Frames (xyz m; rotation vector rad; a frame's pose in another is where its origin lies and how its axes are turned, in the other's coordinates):
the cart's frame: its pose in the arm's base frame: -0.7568 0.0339 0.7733 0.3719 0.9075 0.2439
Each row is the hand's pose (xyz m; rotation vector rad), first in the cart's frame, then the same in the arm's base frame.
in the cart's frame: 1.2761 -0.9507 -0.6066 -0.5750 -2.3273 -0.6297
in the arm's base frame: -0.4373 -0.2445 -0.8761 -0.2956 -1.3573 -0.5159
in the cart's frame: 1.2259 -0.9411 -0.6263 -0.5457 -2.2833 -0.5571
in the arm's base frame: -0.4835 -0.2497 -0.8471 -0.2437 -1.3177 -0.4634
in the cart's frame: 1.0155 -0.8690 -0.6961 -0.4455 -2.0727 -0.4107
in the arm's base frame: -0.6682 -0.2450 -0.7050 -0.1043 -1.1171 -0.3463
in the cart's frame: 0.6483 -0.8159 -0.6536 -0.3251 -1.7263 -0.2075
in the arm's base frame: -0.8551 -0.3376 -0.3952 0.0766 -0.7928 -0.1605
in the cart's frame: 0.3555 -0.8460 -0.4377 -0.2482 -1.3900 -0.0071
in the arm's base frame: -0.8546 -0.5156 -0.0765 0.2206 -0.4875 0.0442
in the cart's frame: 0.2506 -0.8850 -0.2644 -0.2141 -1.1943 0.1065
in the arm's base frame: -0.7760 -0.6252 0.0796 0.2934 -0.3126 0.1682
